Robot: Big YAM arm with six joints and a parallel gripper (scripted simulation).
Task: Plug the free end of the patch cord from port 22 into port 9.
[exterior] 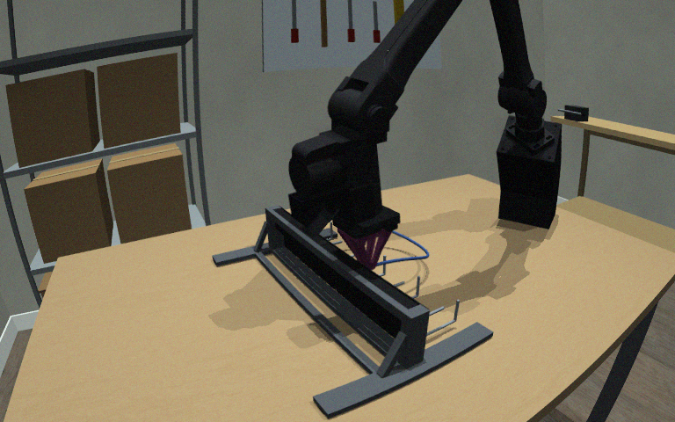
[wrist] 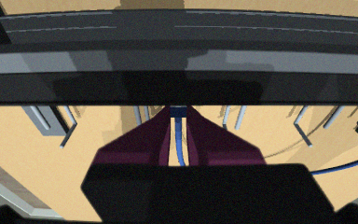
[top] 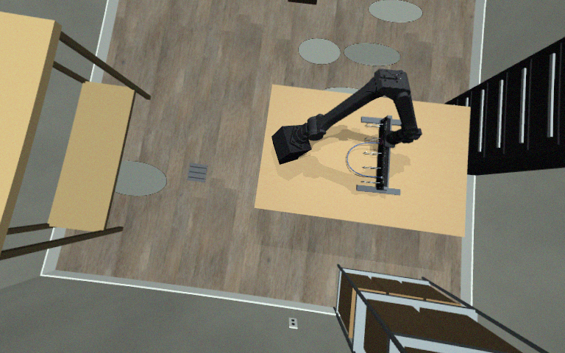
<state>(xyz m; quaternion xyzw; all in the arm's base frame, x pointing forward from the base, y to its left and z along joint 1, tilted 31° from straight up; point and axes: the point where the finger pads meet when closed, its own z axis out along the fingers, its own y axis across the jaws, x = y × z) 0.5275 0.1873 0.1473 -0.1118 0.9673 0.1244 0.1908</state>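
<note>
Right now my hand is 20 mm short of the grey plug and 10 mm to the right of it.
</note>
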